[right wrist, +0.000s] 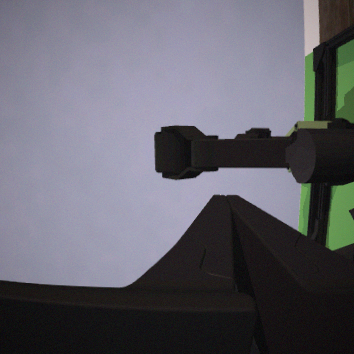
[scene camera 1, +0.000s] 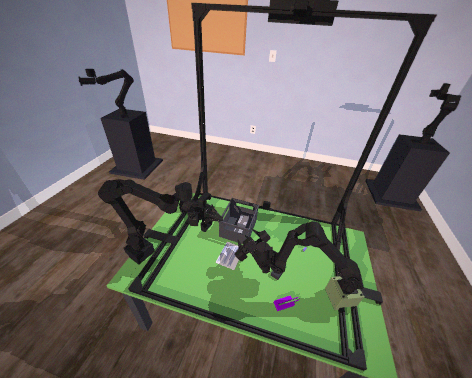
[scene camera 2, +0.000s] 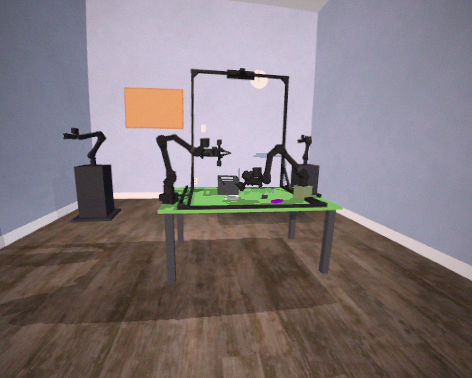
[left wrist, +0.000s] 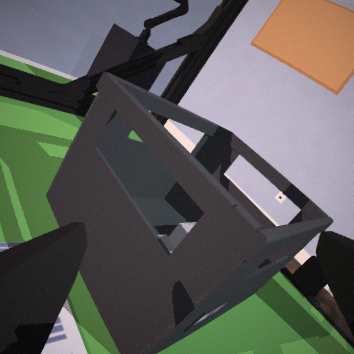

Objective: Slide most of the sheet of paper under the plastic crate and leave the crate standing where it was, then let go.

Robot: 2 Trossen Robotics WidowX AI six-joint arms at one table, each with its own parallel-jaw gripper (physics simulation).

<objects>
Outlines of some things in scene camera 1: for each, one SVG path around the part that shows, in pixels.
My right gripper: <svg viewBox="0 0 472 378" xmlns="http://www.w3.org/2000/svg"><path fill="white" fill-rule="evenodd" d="M208 192L202 194L197 201L192 201L187 211L190 226L198 226L199 220L202 220L200 225L203 232L210 228L213 223L212 221L223 221L223 218L213 207L213 204L209 205L207 203L207 199L211 199L211 194Z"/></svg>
A dark plastic crate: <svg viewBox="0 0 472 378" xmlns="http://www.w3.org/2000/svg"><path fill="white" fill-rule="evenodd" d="M231 198L221 216L222 218L224 217L223 221L218 221L219 237L234 242L239 240L243 244L243 241L251 236L252 228L254 228L257 220L259 205ZM241 214L249 216L245 228L237 225ZM237 202L253 206L253 210L237 206Z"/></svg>
</objects>
